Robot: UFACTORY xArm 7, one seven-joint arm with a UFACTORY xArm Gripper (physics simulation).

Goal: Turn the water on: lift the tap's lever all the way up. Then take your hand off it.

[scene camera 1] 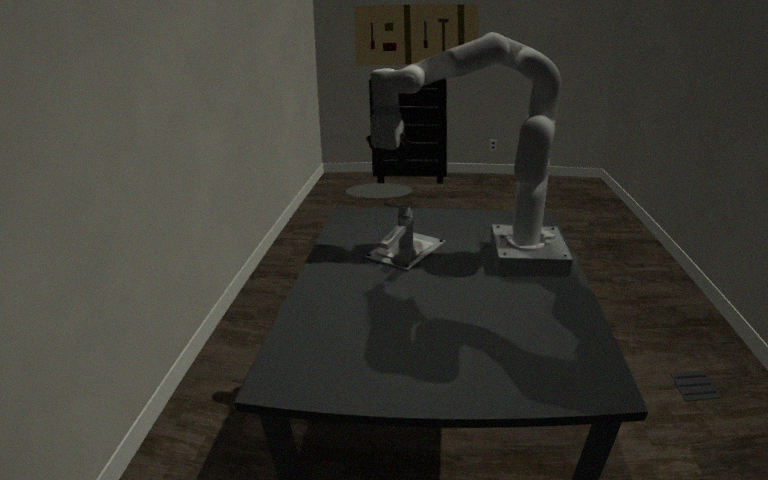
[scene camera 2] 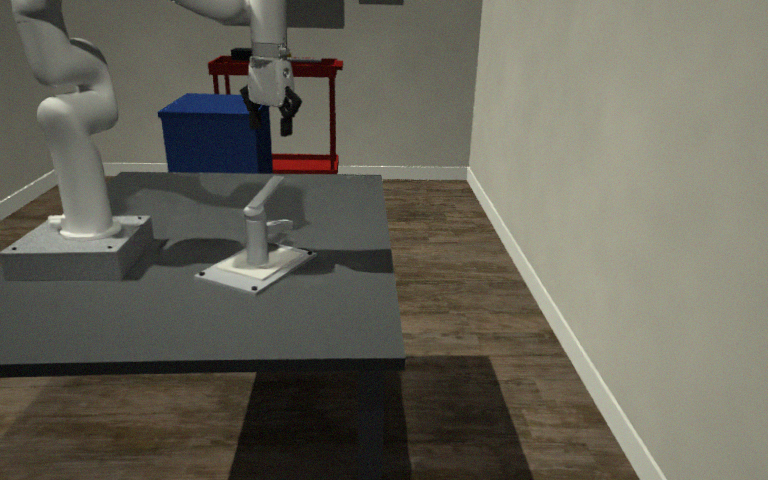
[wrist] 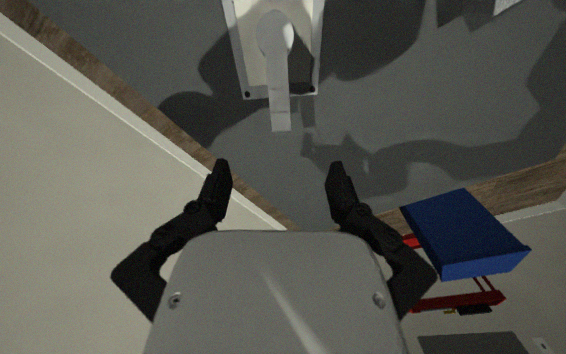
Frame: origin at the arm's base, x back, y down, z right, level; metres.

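Seen in the pictures: gripper, fingertip midpoint: (scene camera 1: 390, 166) (scene camera 2: 270, 132) (wrist: 279, 171); arm's base, link origin: (scene camera 1: 525, 242) (scene camera 2: 91, 231).
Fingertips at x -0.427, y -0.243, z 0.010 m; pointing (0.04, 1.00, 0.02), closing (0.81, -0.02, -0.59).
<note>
Pixels of each thing's middle, then the offset from my fingertips to it. "spot": a spot on its surface instead. Level surfaces: height alone.
- light grey tap, surface spot: (scene camera 2: 257, 243) spot: dx +0.034, dy +0.238, dz +0.084 m
- spout, body centre: (scene camera 2: 274, 226) (scene camera 1: 393, 236) dx +0.003, dy +0.230, dz +0.000 m
- dark table, surface height: dy +0.308 m
The light grey tap (scene camera 1: 406, 240) (scene camera 2: 257, 243) stands upright on its pale base plate (scene camera 1: 436, 242) (scene camera 2: 226, 278) (wrist: 318, 50). Its lever (scene camera 2: 264, 195) (wrist: 279, 90) slopes steeply upward from the top of the body to its free end, as the second scene view shows. The spout (scene camera 1: 392, 237) (scene camera 2: 280, 224) sticks out lower down. My gripper (scene camera 2: 270, 129) (wrist: 279, 171) is open wide and empty. It hangs well above the lever and apart from it; in the wrist view the lever's end lies ahead of the gap between the fingertips. In the first scene view the fingers are mostly hidden behind the hand.
The tap and the arm's base (scene camera 1: 532, 262) (scene camera 2: 62, 264) stand on the dark table (scene camera 1: 317, 362) (scene camera 2: 169, 316). Beyond it are a blue box (scene camera 2: 209, 141) (wrist: 460, 230) and a red cart (scene camera 2: 333, 113). A black cabinet (scene camera 1: 441, 133) stands at the far wall.
</note>
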